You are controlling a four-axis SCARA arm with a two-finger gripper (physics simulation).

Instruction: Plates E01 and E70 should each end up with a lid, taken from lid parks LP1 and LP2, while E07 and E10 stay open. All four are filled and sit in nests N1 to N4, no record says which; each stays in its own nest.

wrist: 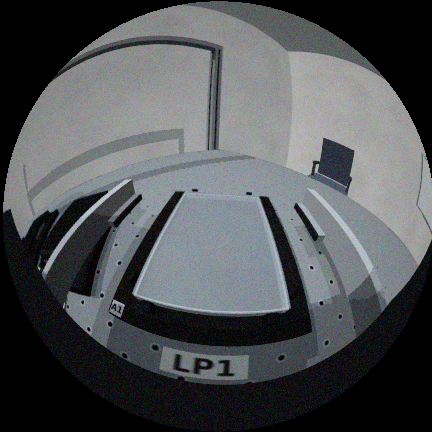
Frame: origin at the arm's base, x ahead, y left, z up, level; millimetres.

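Where they show: gripper, fingertip midpoint: (216,189).
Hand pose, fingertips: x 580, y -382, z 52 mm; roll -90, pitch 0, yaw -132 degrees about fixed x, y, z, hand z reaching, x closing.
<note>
After its pixels a point has its place.
A clear, pale lid (212,265) {x 535, y -346, z 31 mm} lies flat in the black frame of lid park LP1 (210,330) {x 506, y -322, z 23 mm}, straight ahead in the wrist view. The park's label plate (204,364) reads LP1, and a small A1 tag (117,308) {x 541, y -279, z 23 mm} is at its near left corner. My gripper (216,189) {x 580, y -382, z 52 mm} is open, with one finger to the left and one to the right of the lid, apart from it and with nothing between them. Black nest and plate parts (90,277) {x 579, y -256, z 18 mm} show partly behind the left finger; no plate name is readable. Lid park LP2 cannot be made out.
The perforated deck (300,357) lies around the park. More dark hardware (37,232) {x 715, y -98, z 31 mm} stands at the far left, partly hidden by the left finger. A blue chair (336,161) stands beyond the table at the right, in front of the wall.
</note>
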